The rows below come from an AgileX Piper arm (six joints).
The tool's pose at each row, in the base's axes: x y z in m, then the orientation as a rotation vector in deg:
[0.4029, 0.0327, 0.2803, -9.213, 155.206, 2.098]
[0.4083, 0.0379, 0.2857, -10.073, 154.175, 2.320]
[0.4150, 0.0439, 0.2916, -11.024, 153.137, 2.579]
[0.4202, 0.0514, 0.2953, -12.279, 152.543, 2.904]
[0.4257, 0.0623, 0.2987, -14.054, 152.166, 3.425]
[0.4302, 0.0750, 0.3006, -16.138, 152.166, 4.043]
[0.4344, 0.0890, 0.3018, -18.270, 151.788, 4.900]
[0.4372, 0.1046, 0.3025, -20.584, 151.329, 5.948]
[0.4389, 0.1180, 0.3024, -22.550, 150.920, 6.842]
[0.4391, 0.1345, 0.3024, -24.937, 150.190, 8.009]
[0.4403, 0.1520, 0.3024, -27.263, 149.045, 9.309]
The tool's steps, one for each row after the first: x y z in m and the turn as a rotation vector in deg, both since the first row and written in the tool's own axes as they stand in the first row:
[-0.0077, 0.0045, -0.0024, -0.250, -0.981, -0.627]
[-0.0168, 0.0097, -0.0047, -0.543, -1.958, -1.318]
[-0.0239, 0.0165, -0.0056, -0.950, -2.466, -2.193]
[-0.0314, 0.0267, -0.0058, -1.589, -2.709, -3.395]
[-0.0376, 0.0388, -0.0051, -2.360, -2.529, -4.775]
[-0.0434, 0.0522, -0.0037, -3.299, -2.697, -6.179]
[-0.0479, 0.0674, -0.0024, -4.405, -2.896, -7.690]
[-0.0509, 0.0805, -0.0010, -5.349, -3.055, -8.976]
[-0.0528, 0.0968, 0.0000, -6.555, -3.444, -10.550]
[-0.0558, 0.1141, 0.0013, -7.852, -4.211, -12.107]

